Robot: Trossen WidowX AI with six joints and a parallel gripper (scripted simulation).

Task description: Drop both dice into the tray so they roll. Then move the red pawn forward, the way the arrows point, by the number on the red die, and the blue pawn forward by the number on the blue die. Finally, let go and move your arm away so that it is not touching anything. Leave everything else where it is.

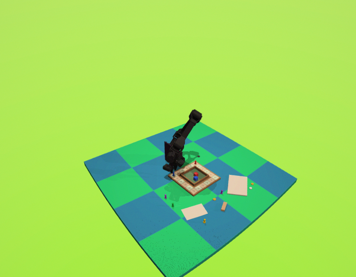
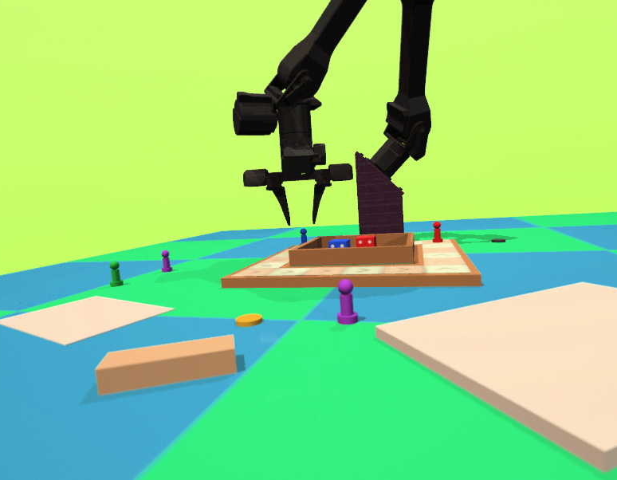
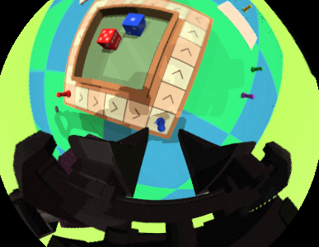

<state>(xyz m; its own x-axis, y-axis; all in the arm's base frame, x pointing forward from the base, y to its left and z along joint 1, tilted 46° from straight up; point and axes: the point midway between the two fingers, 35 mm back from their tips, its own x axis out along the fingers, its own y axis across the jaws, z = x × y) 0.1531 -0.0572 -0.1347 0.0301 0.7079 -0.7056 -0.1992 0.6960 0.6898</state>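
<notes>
Right now the blue pawn is 3 cm below my gripper tip. Round my gripper tip: sunken tray: 12 cm ahead, 11 cm to the left, 5 cm below; then green pawn: 22 cm ahead, 21 cm to the right, 4 cm below; then red pawn: 23 cm to the left, 3 cm below, 1 cm ahead.
</notes>
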